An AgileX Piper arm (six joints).
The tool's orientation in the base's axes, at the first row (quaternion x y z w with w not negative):
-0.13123, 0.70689, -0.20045, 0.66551
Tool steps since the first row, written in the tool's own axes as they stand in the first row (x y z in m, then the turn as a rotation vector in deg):
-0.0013, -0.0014, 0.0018, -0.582, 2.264, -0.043
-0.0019, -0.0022, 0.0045, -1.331, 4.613, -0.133
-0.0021, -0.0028, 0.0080, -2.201, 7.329, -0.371
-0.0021, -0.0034, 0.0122, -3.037, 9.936, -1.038
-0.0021, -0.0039, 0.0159, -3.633, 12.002, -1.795
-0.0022, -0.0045, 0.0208, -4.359, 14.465, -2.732
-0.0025, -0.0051, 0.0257, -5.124, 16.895, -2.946
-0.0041, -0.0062, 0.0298, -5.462, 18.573, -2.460
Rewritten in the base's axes. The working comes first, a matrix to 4 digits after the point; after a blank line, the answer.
The tool's axes in the first row as the columns of a matrix, in the base's axes (used below as rounded here):
-0.0797, 0.0813, 0.9935
-0.4523, 0.8852, -0.1087
-0.8883, -0.4581, -0.0338

0.0018, -0.0008, 0.0017, 0.188, 2.272, -0.519
0.0044, -0.0016, 0.0025, 0.349, 4.700, -0.926
0.0079, -0.0024, 0.0029, 0.403, 7.523, -1.390
0.0120, -0.0034, 0.0030, 0.019, 10.282, -1.819
0.0156, -0.0042, 0.0031, -0.518, 12.462, -2.210
0.0205, -0.0052, 0.0033, -1.191, 15.073, -2.662
0.0253, -0.0062, 0.0037, -1.145, 17.593, -3.088
0.0294, -0.0069, 0.0055, -0.499, 19.179, -3.573

